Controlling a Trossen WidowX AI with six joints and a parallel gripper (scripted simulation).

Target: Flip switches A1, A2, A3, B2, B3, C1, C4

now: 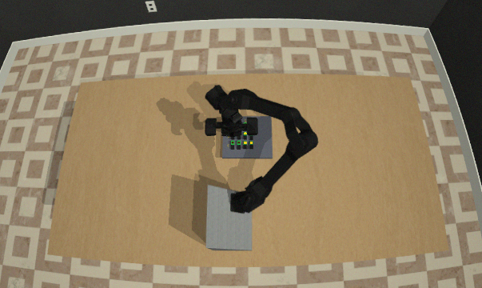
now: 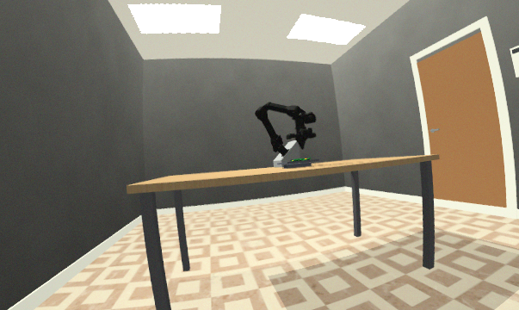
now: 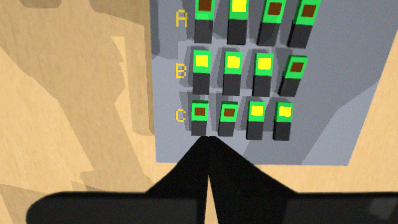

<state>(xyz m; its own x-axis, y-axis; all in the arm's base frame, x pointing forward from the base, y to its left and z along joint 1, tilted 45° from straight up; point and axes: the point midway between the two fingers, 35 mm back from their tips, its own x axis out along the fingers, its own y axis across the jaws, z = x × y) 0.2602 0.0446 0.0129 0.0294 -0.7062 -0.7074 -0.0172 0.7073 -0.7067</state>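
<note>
The switch C1 is 10 mm behind my hand and 100 mm below it. The rest, counted from my hand: switch B1 (30 mm ahead, 100 mm below); then switch C2 (10 mm behind, 20 mm to the right, 100 mm below); then switch B2 (30 mm ahead, 20 mm to the right, 100 mm below).
</note>
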